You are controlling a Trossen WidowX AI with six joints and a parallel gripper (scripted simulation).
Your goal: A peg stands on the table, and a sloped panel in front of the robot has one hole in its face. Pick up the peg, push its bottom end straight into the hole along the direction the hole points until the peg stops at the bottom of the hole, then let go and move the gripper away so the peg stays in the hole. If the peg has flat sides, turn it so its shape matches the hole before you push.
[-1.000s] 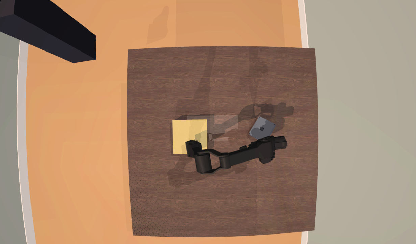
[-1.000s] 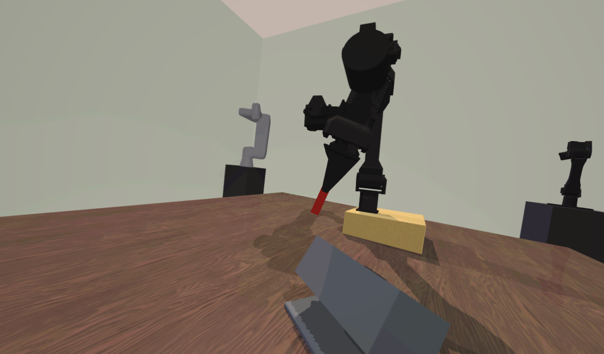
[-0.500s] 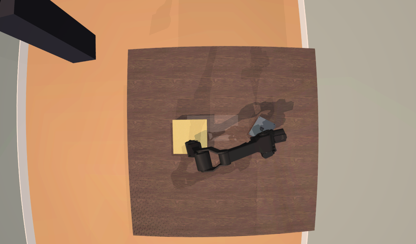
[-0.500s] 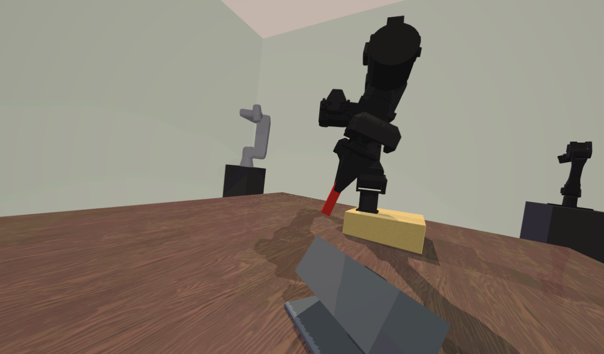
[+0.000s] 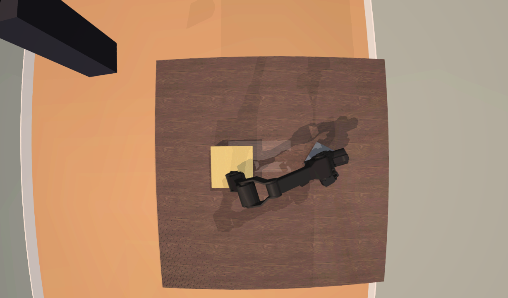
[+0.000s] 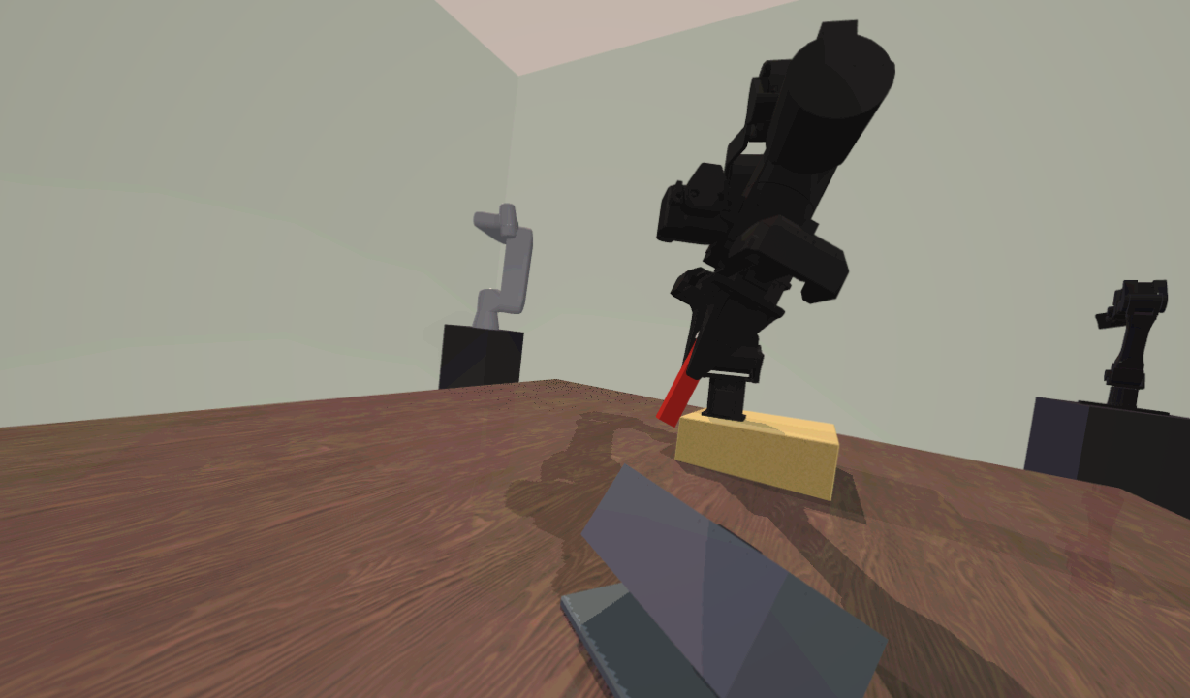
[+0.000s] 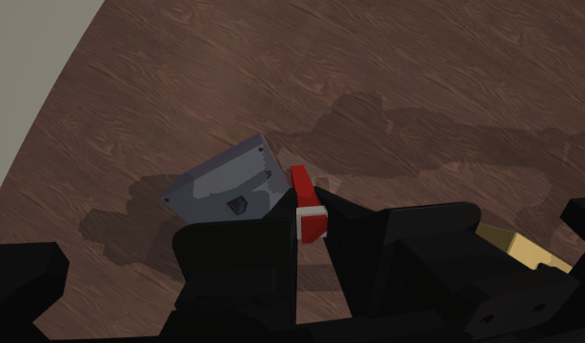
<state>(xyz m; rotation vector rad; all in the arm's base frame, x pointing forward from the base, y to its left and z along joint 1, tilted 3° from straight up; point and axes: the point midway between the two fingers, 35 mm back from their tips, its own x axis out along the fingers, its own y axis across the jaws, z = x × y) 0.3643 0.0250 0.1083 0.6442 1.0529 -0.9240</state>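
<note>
My gripper tip is 110 mm above the grey sloped panel, 70 mm short of it and 50 mm to the right of it. Round my gripper tip: red square peg 20 mm above.
</note>
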